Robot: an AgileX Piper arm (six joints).
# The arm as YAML. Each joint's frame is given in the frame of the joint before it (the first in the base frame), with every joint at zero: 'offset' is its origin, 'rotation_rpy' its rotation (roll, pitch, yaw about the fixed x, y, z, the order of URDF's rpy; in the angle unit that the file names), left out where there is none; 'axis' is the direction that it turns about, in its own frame. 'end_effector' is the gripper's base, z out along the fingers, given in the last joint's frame.
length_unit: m
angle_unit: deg
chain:
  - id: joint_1
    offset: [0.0, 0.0, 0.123]
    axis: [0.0, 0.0, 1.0]
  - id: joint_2
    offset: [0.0, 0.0, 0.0]
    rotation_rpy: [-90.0, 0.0, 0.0]
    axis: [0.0, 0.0, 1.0]
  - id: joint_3
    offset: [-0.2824, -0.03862, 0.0]
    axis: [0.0, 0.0, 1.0]
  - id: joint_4
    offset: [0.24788, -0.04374, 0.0]
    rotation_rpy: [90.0, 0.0, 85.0]
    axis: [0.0, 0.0, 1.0]
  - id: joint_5
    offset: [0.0, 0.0, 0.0]
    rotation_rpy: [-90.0, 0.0, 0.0]
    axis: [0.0, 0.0, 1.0]
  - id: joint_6
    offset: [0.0, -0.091, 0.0]
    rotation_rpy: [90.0, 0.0, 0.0]
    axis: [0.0, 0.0, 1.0]
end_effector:
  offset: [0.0, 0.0, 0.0]
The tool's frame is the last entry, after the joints.
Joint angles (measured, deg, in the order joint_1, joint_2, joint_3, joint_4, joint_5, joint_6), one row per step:
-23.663 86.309 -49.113 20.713 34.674 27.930
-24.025 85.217 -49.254 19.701 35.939 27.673
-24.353 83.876 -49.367 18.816 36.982 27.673
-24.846 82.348 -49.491 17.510 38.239 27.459
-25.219 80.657 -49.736 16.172 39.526 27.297
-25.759 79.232 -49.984 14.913 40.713 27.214
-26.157 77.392 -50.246 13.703 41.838 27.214
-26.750 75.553 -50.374 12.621 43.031 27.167
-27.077 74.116 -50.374 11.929 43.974 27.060
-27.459 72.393 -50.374 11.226 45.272 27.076
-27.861 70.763 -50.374 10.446 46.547 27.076
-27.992 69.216 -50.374 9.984 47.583 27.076
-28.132 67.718 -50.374 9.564 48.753 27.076
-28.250 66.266 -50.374 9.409 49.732 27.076
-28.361 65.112 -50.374 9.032 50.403 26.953
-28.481 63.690 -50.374 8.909 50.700 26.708
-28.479 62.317 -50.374 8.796 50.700 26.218
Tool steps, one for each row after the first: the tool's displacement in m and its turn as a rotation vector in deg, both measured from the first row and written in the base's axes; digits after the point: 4 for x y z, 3 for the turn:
-0.0037 -0.0006 0.0050 -0.715 0.210 0.769
-0.0076 -0.0010 0.0112 -1.449 0.026 1.181
-0.0127 -0.0020 0.0180 -2.608 0.013 1.848
-0.0177 -0.0025 0.0259 -3.912 -0.185 2.552
-0.0227 -0.0038 0.0326 -5.086 -0.213 2.908
-0.0283 -0.0041 0.0412 -6.442 -0.665 3.224
-0.0348 -0.0047 0.0490 -7.646 -0.948 3.306
-0.0400 -0.0043 0.0544 -8.457 -1.123 3.487
-0.0464 -0.0033 0.0607 -9.182 -1.239 3.552
-0.0529 -0.0025 0.0663 -9.962 -1.237 3.606
-0.0583 -0.0006 0.0717 -10.570 -1.510 3.752
-0.0639 0.0014 0.0766 -11.056 -1.640 3.894
-0.0690 0.0037 0.0814 -11.402 -2.007 3.935
-0.0732 0.0051 0.0852 -12.012 -2.253 4.088
-0.0777 0.0069 0.0901 -12.802 -3.144 4.163
-0.0815 0.0088 0.0950 -13.838 -4.234 4.499

